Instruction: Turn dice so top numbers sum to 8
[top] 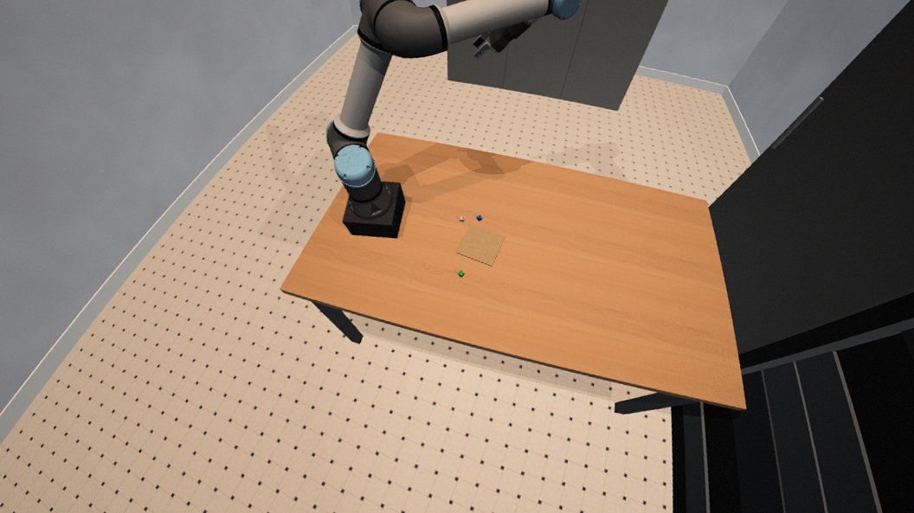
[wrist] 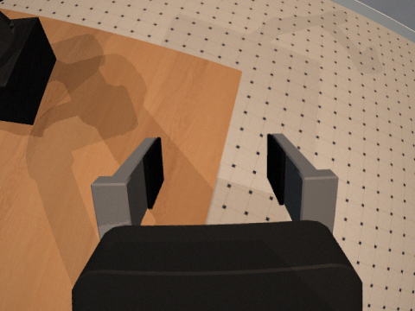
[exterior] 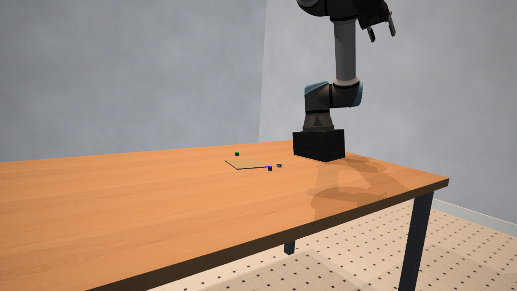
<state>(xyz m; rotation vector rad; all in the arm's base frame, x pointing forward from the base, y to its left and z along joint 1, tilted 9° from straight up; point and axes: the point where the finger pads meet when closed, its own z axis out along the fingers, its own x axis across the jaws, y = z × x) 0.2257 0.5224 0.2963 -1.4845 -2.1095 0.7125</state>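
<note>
My gripper is now 590 mm to the left of the green die, 480 mm above it and 140 mm short of it. From my hand the other things lie so: white die: 480 mm below, 350 mm to the right, 70 mm ahead; mat: 490 mm below, 440 mm to the right, 170 mm ahead; blue die: 480 mm below, 330 mm to the right, 130 mm ahead.
</note>
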